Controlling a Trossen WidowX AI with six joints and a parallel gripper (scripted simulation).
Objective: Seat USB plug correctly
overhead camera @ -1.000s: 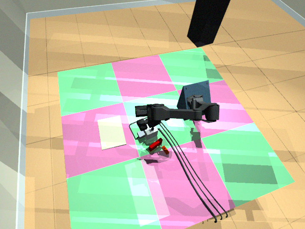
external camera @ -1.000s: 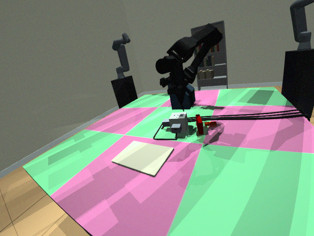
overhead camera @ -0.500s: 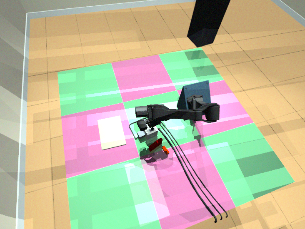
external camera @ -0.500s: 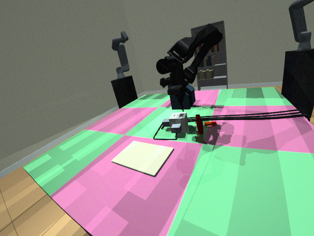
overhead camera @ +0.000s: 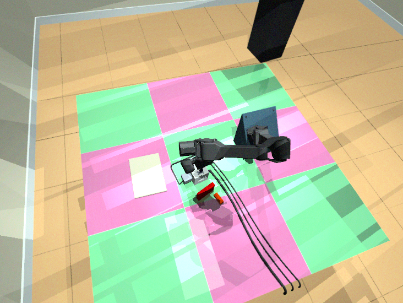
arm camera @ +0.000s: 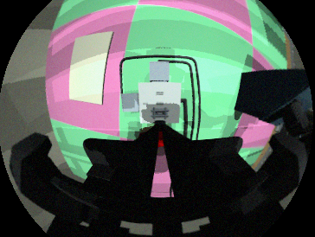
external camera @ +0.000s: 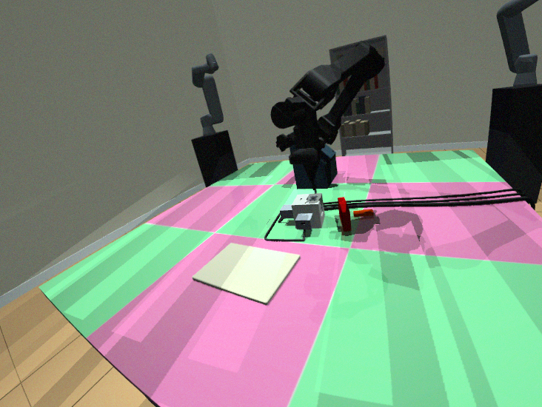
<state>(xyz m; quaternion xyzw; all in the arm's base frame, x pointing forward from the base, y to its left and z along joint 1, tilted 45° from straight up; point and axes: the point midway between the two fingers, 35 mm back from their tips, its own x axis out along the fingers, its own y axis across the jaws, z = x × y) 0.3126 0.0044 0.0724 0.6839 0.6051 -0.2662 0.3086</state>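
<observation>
Right now my gripper tip is 100 mm above the red block, 80 mm to the right of it and 10 mm short of it. The rest, counted from my gripper tip: dark USB plug (20 mm below); then orange piece (130 mm to the left, 130 mm below, 40 mm behind); then flat white pad (230 mm ahead, 130 mm to the right, 130 mm below).
</observation>
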